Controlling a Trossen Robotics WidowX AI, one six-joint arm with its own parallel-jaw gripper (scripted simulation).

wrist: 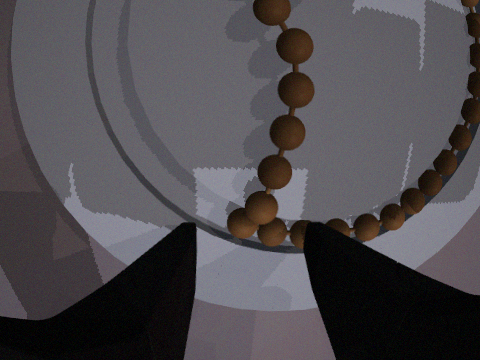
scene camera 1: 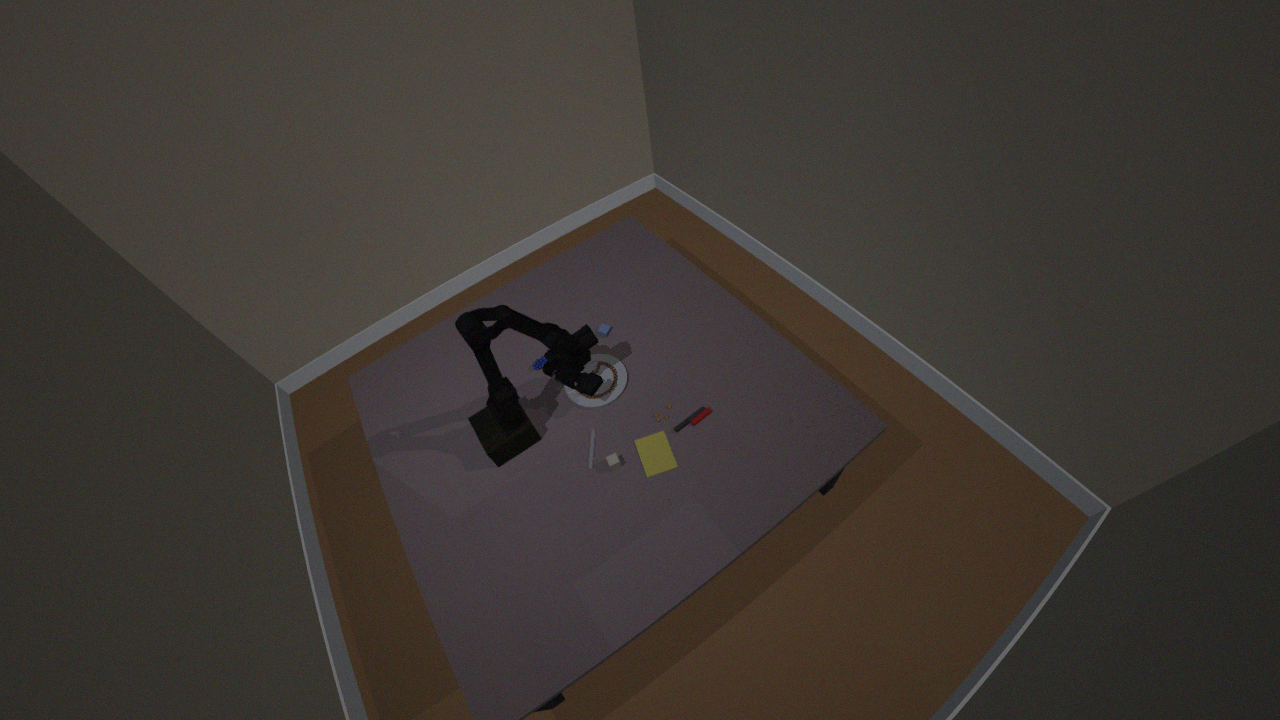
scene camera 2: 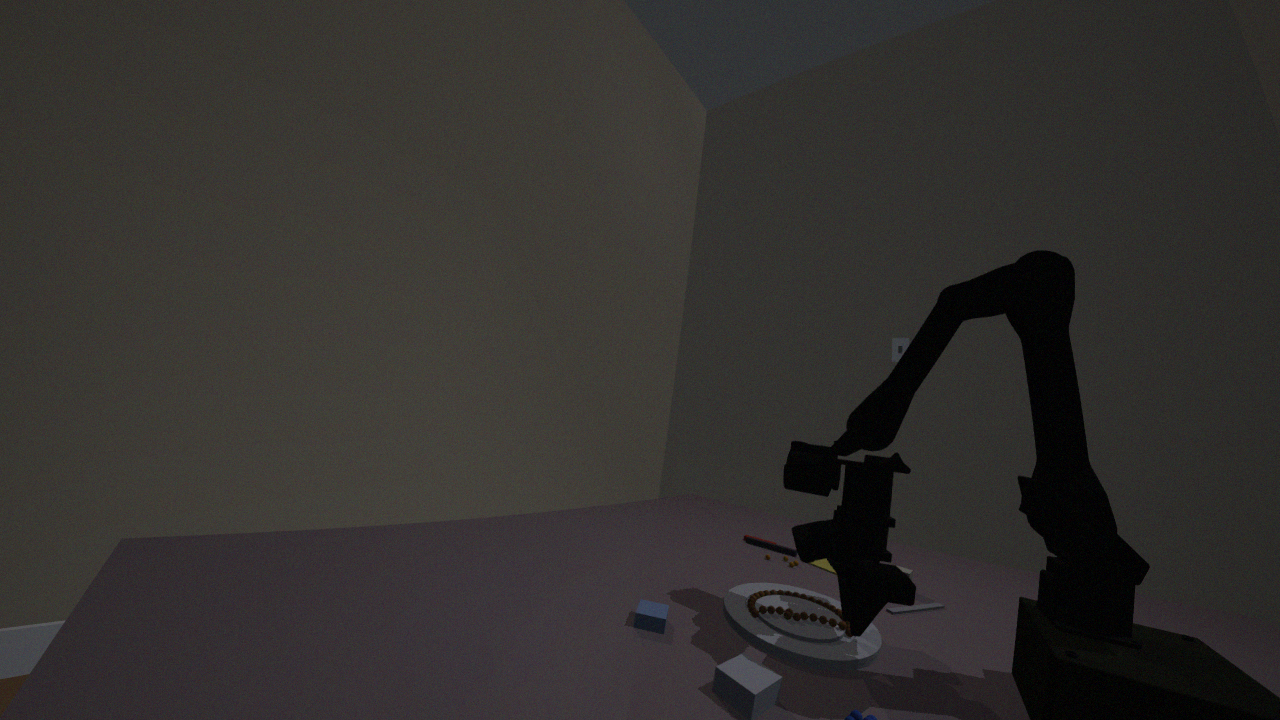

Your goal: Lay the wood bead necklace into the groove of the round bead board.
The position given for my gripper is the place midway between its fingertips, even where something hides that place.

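Observation:
I can see my gripper (scene camera 2: 851, 627), and I see the gripper (wrist: 251, 236) as well as the gripper (scene camera 1: 578, 390). A blue block (scene camera 2: 649, 616) is visible to me too, though in the wrist view it is out of frame. I also see a yellow pad (scene camera 1: 655, 452). In the wrist view the pad is out of frame.

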